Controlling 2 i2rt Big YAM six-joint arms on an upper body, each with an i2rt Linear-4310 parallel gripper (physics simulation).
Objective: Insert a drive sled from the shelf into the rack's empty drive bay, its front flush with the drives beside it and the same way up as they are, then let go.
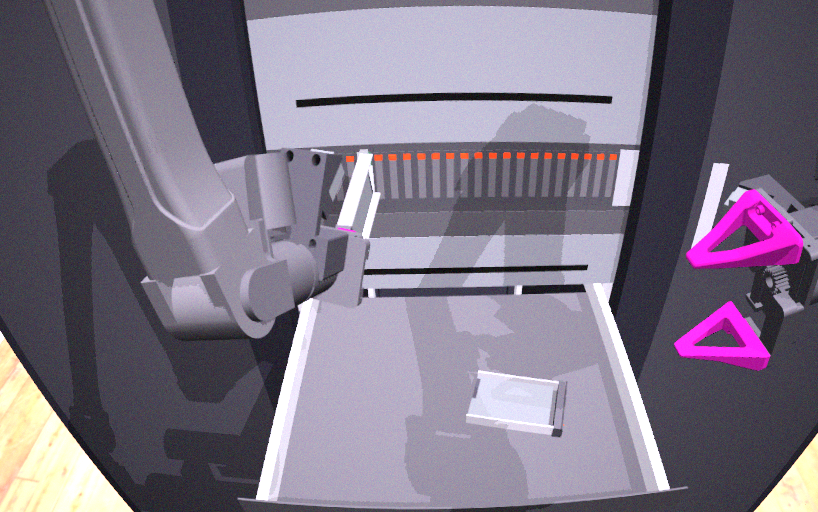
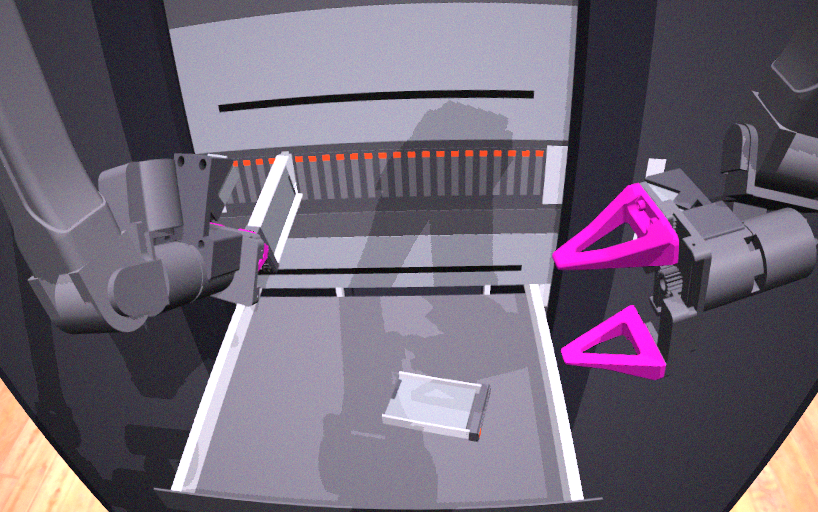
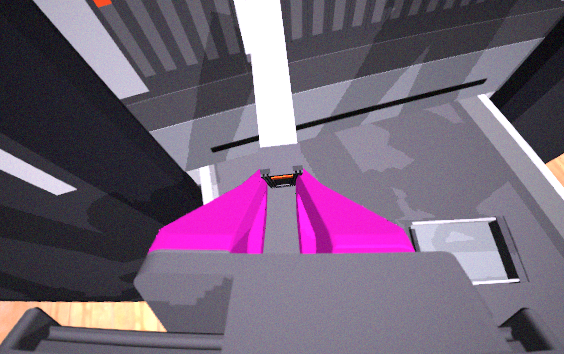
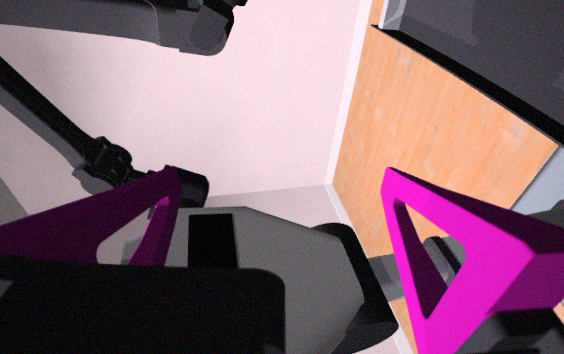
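Observation:
My left gripper is shut on a drive sled by its dark front end with an orange mark. The sled stands on edge, its far end pointing at the row of drives near the row's left end. The empty bay does not show; the sled and gripper cover part of the row, and I cannot tell whether the sled's far end is inside a bay. My right gripper is open and empty, off to the right of the shelf.
A second drive sled lies flat on the pulled-out shelf, which has raised white side rails. Dark rack posts stand on both sides. Flat grey panels lie above and below the drives.

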